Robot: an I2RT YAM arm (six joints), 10 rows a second.
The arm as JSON. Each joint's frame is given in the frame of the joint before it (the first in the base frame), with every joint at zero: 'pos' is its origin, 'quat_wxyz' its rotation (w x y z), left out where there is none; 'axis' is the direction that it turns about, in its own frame. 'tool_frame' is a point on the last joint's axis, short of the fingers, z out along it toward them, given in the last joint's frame.
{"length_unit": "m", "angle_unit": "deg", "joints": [
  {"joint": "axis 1", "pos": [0.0, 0.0, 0.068], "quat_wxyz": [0.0, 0.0, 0.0, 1.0], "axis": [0.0, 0.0, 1.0]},
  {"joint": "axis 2", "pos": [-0.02, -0.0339, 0.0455], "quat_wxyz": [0.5, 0.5, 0.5, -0.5], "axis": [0.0, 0.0, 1.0]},
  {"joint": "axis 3", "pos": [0.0, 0.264, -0.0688], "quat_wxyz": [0.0, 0.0, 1.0, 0.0], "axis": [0.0, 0.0, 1.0]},
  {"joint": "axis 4", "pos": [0.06, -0.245, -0.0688], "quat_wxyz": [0.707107, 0.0, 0.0, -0.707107], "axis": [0.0, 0.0, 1.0]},
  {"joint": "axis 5", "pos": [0.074, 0.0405, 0.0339], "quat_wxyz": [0.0, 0.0, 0.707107, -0.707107], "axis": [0.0, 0.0, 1.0]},
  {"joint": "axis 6", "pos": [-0.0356, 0.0, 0.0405], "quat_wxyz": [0.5, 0.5, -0.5, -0.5], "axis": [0.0, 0.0, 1.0]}
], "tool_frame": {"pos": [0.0, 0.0, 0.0], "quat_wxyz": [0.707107, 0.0, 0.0, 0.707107]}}
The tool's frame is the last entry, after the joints.
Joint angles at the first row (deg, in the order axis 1, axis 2, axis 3, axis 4, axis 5, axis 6):
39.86 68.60 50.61 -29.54 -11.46 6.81
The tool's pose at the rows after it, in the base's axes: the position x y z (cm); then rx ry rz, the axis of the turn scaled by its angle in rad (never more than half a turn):
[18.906, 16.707, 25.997, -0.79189, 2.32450, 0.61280]
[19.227, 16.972, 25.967, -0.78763, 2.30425, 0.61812]
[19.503, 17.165, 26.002, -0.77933, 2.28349, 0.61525]
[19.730, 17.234, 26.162, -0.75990, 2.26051, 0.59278]
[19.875, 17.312, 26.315, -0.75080, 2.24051, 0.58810]
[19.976, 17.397, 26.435, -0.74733, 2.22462, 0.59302]
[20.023, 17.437, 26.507, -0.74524, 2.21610, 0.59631]
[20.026, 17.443, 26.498, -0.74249, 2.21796, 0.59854]
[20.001, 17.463, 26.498, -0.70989, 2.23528, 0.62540]
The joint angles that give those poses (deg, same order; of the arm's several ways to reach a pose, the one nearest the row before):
39.86 69.17 50.61 -28.10 -11.49 6.81
39.86 69.82 50.61 -26.28 -11.44 6.81
39.86 70.26 50.61 -24.64 -10.98 6.81
39.85 70.33 50.61 -23.20 -9.48 6.83
39.86 70.35 50.61 -22.02 -8.93 6.81
39.86 70.39 50.61 -21.06 -8.93 6.81
39.86 70.39 50.61 -20.56 -8.95 6.83
39.86 70.41 50.61 -20.56 -8.99 7.00
39.86 70.41 50.61 -20.58 -9.50 9.02

